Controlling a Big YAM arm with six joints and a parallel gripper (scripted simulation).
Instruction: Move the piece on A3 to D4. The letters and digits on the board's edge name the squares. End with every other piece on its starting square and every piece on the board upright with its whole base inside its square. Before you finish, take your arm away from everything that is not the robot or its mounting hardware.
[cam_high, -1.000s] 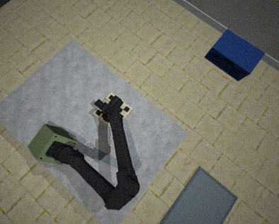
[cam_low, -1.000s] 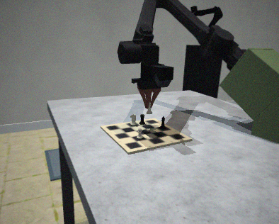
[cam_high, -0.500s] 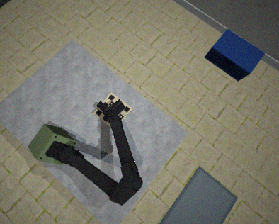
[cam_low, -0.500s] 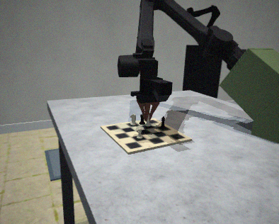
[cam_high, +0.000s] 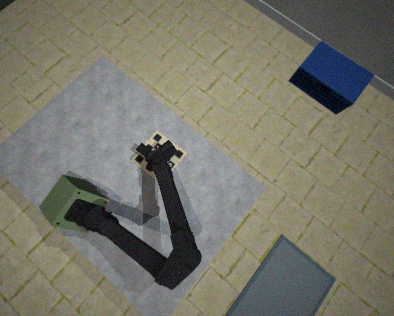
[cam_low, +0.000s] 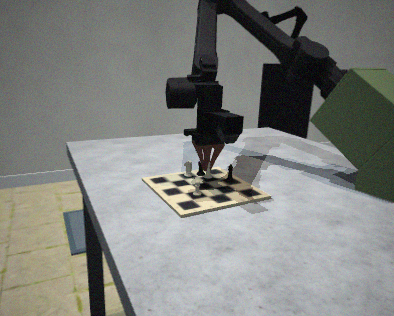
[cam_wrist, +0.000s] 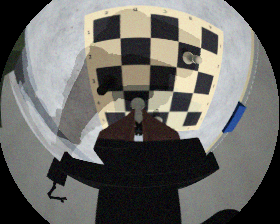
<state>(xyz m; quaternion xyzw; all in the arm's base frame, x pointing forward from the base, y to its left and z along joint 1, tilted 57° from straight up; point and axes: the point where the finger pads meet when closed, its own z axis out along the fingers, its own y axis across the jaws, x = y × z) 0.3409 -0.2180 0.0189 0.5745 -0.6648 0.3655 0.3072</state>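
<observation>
My hand is 40 mm to the right of the chessboard, 40 mm short of it and 30 mm above it. From my hand the other things lie so: white pawn (80 mm ahead, 70 mm to the left, 10 mm below).
</observation>
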